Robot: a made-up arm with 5 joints. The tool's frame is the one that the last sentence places.
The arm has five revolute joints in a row. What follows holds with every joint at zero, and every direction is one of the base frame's.
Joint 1 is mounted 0.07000 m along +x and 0.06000 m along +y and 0.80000 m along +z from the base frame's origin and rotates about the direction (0.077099, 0.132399, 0.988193), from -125.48 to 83.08 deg.
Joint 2 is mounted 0.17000 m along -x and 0.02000 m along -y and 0.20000 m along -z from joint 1 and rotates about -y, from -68.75 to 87.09 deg.
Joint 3 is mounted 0.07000 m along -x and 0.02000 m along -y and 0.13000 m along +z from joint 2 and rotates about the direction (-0.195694, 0.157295, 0.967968), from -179.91 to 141.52 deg.
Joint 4 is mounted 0.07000 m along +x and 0.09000 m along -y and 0.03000 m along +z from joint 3 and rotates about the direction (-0.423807, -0.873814, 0.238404), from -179.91 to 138.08 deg.
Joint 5 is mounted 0.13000 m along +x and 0.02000 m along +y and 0.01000 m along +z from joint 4 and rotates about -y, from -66.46 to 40.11 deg.
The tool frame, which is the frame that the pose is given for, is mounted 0.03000 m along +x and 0.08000 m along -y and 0.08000 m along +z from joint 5; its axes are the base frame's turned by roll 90.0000, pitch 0.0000 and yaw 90.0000 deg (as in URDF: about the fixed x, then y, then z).
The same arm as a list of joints. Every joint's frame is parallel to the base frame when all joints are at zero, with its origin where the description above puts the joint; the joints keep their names.
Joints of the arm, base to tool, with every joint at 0 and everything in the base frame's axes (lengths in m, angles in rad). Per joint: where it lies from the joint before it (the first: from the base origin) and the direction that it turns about. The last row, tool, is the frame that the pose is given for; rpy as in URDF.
joint 1: offset 0.07 0.06 0.8 axis 0.077099 0.132399 0.988193
joint 2: offset -0.17 -0.02 -0.2 axis -y
joint 3: offset -0.07 -0.02 0.13 axis -0.195694 0.157295 0.967968
joint 4: offset 0.07 -0.09 0.03 axis -0.423807 -0.873814 0.238404
joint 5: offset 0.13 0.02 0.01 axis -y
tool: offset 0.03 -0.08 0.08 rpy 1.5708 0 1.5708
Joint limits (rad, base to tool): -2.19..1.45 -1.1999..1.52 -3.14..2.47 -3.14..2.41 -1.1599..0.7001

